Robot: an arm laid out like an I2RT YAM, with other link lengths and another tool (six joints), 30 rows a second.
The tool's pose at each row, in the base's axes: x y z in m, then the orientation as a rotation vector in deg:
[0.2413 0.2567 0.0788 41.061 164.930 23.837]
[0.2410 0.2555 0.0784 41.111 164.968 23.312]
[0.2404 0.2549 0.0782 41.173 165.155 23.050]
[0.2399 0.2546 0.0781 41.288 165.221 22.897]
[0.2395 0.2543 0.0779 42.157 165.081 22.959]
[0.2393 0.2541 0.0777 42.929 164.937 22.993]
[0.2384 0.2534 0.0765 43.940 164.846 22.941]
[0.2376 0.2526 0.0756 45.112 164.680 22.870]
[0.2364 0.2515 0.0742 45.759 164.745 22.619]
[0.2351 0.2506 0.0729 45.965 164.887 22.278]
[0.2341 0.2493 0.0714 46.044 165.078 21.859]
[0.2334 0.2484 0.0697 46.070 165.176 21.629]
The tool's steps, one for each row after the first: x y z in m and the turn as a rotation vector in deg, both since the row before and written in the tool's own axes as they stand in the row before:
[-0.0003 -0.0013 0.0000 0.336 -0.108 -0.003]
[0.0003 -0.0008 -0.0001 0.223 0.108 0.018]
[0.0003 -0.0005 -0.0001 0.125 0.033 0.065]
[0.0002 -0.0005 0.0000 0.009 0.004 0.590]
[0.0001 -0.0003 0.0001 0.015 -0.017 0.524]
[0.0005 -0.0013 0.0008 0.110 0.045 0.676]
[0.0003 -0.0013 0.0005 0.117 0.000 0.785]
[0.0005 -0.0019 0.0009 0.243 0.085 0.412]
[0.0007 -0.0017 0.0008 0.274 0.062 0.109]
[0.0003 -0.0020 0.0010 0.322 0.065 0.017]
[0.0002 -0.0016 0.0013 0.173 0.027 -0.002]

